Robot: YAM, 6 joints.
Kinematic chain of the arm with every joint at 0, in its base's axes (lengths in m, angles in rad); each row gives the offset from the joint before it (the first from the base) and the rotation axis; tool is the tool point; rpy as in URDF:
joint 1: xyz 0 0 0.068 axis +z
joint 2: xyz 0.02 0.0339 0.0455 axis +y
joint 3: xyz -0.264 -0.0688 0 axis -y
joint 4: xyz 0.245 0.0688 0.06 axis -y
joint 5: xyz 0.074 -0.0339 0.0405 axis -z
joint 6: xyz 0.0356 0 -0.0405 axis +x
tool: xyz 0 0 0 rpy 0 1.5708 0
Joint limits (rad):
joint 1: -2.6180..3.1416
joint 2: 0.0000..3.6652
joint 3: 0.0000..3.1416
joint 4: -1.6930..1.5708
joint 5: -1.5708..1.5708
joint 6: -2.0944..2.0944
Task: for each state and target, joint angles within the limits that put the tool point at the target. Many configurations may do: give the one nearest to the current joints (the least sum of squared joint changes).
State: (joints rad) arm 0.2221 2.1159 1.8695 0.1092 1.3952 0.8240
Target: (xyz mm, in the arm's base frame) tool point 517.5 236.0 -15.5
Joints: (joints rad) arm 0.4853 2.9470 2.1593 0.2020 1.1620 0.8240
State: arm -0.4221 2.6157 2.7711 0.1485 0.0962 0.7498
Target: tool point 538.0 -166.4 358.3
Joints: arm -0.2933 2.3819 2.4202 -0.0968 0.1062 0.7498
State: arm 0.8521 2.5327 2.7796 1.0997 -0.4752 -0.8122
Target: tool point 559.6 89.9 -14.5
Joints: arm 0.1280 3.0753 2.0718 1.2825 -0.5210 -0.8122
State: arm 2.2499 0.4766 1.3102 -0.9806 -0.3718 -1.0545
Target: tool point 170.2 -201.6 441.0
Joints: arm 2.3215 0.0479 1.7490 -0.8614 -0.3763 -1.0545
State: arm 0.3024 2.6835 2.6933 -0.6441 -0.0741 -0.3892
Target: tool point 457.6 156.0 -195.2
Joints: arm 0.3232 3.3153 2.4203 -0.6451 -0.0721 -0.3892
